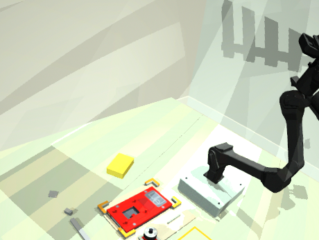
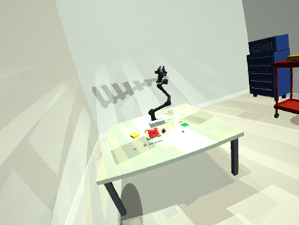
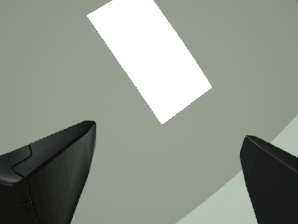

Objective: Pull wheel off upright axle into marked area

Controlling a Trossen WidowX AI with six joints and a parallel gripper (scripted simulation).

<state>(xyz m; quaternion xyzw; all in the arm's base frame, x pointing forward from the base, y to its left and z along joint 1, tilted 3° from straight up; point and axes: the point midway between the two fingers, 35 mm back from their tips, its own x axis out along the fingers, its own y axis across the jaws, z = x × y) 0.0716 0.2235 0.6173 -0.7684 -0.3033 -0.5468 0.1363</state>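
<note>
The black tyre is 300 mm ahead of my gripper tip, 240 mm to the right of it and 650 mm below it. Also, from my gripper tip: grey bar (450 mm ahead, 380 mm to the right, 690 mm below); yellow block (150 mm ahead, 560 mm to the right, 680 mm below).
</note>
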